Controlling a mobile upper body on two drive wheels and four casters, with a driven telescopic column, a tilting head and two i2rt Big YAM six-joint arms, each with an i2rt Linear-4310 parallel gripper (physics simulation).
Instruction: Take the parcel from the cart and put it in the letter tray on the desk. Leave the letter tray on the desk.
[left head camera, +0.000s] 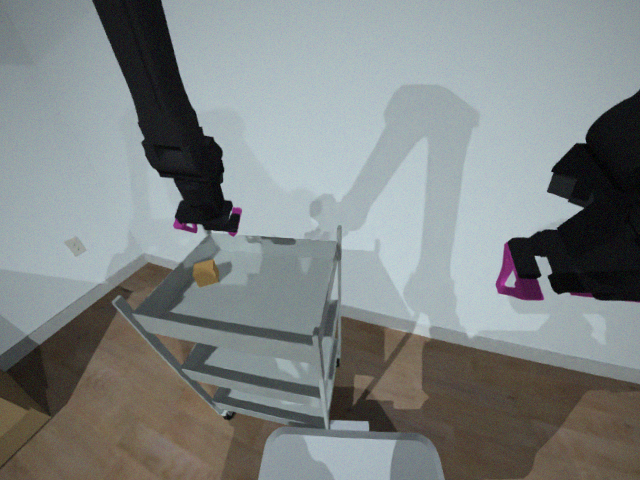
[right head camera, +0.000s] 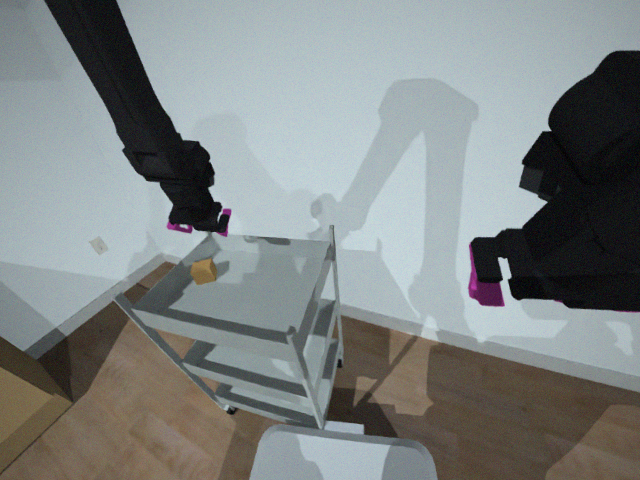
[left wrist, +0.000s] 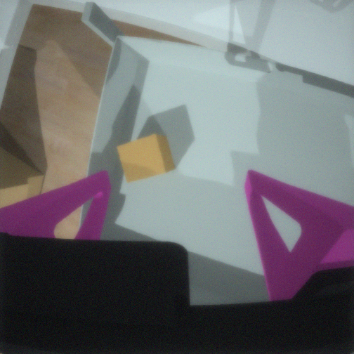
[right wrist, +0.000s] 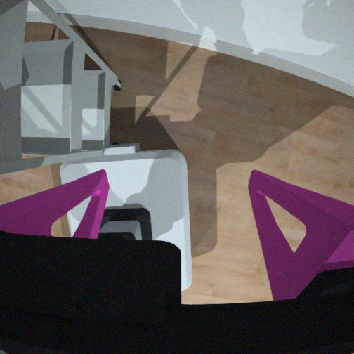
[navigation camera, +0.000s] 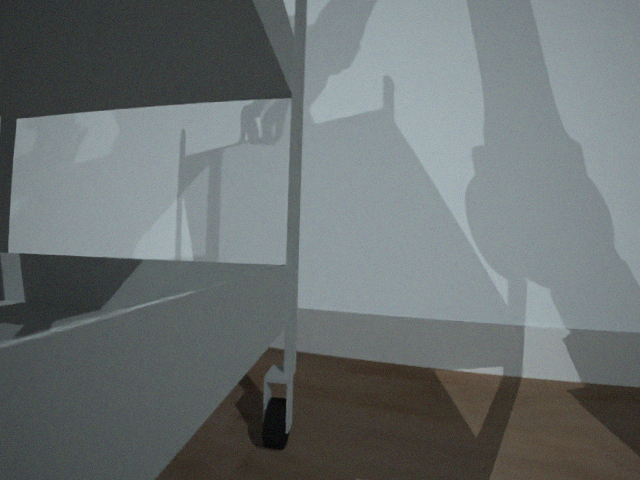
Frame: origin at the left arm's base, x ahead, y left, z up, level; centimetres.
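Where they show: left gripper, between the fingertips: (left head camera: 215, 232) (right head camera: 209, 233); right gripper, between the fingertips: (left head camera: 533, 289) (right head camera: 511, 293).
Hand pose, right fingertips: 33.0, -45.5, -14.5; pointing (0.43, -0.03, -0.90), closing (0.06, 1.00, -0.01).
Each offset is from my right fingertips to the top centre of the thing, as dx, dy, dz. "*": to the spot under its first point.
The parcel, a small orange-yellow box @(+23.5, +64.8, -17.8) (left head camera: 205, 272) (right head camera: 203, 271) (left wrist: 145, 158), sits on the top shelf of the grey cart (left head camera: 227, 331) (right head camera: 217, 327) (left wrist: 120, 75) (right wrist: 77, 100) (navigation camera: 295, 206), near its left side wall. My left gripper (left head camera: 209, 228) (right head camera: 199, 227) (left wrist: 177, 178) is open and empty above the cart's top shelf. In the left wrist view the parcel shows between the fingertips, nearer the left one. My right gripper (left head camera: 555, 297) (right head camera: 529, 304) (right wrist: 178, 177) is open and empty, off to the right of the cart. The desk and the letter tray do not show.
The robot's white base (left head camera: 356, 454) (right head camera: 341, 457) (right wrist: 165, 180) stands right at the cart's near corner. A brown box-like object @(* -9.5, +154.0, -71.9) (left head camera: 15, 418) (right head camera: 25, 403) is at the lower left. A wall (left head camera: 289, 67) (right head camera: 289, 62) rises behind the cart.
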